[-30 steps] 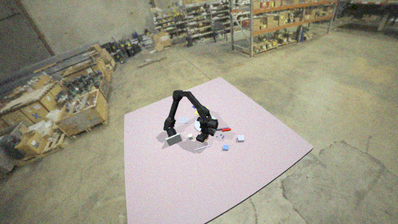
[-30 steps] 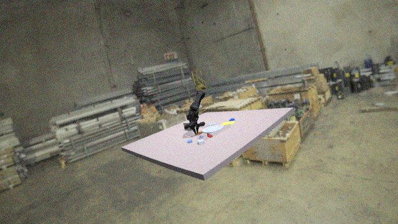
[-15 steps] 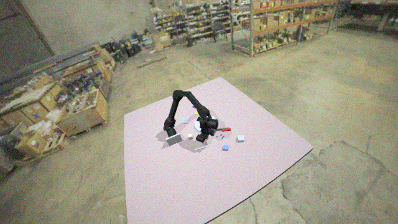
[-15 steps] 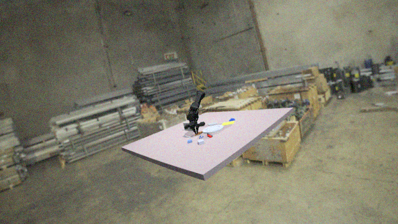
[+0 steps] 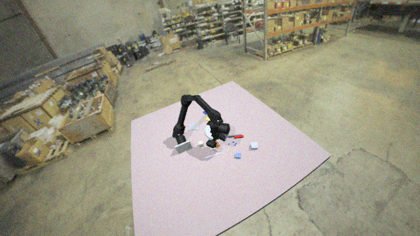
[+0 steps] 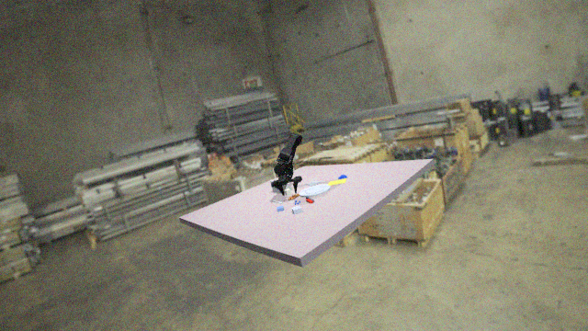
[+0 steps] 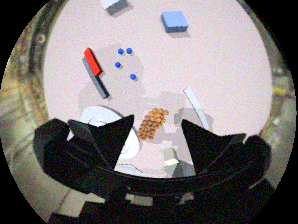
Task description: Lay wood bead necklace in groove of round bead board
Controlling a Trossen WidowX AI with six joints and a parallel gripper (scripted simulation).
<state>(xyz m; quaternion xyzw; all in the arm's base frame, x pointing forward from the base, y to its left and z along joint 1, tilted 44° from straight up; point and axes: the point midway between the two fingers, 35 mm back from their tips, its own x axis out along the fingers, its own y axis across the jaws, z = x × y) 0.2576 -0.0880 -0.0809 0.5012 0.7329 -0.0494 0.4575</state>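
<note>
Right now the white stick is 70 mm behind my gripper tip, 60 mm to the right of it and 30 mm below it. Also, from my gripper tip: cream cube (120 mm behind, 60 mm to the left, 20 mm below); red-handled tool (160 mm ahead, 20 mm to the left, 30 mm below); blue block (90 mm ahead, 140 mm to the right, 30 mm below).
</note>
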